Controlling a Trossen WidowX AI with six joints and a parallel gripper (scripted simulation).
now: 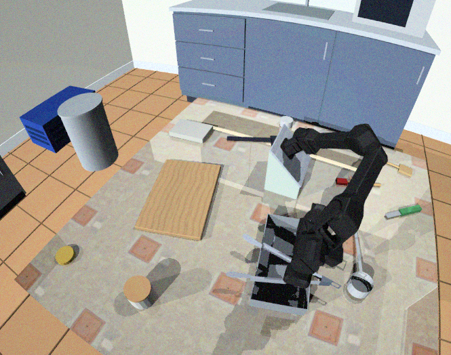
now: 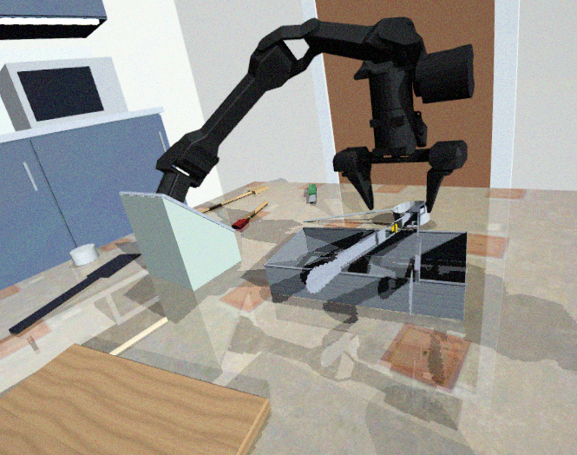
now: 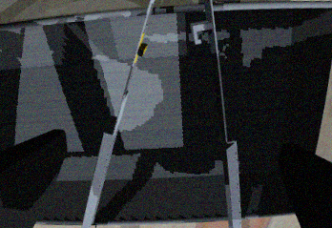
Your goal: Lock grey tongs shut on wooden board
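The roasting tin is 4 cm behind my gripper tip, 4 cm to the right of it and 9 cm below it. Also, from my gripper tip: red spatula: 52 cm behind, 10 cm to the left, 11 cm below; wooden board: 14 cm behind, 49 cm to the right, 11 cm below; lidded jar: 25 cm ahead, 37 cm to the right, 8 cm below.
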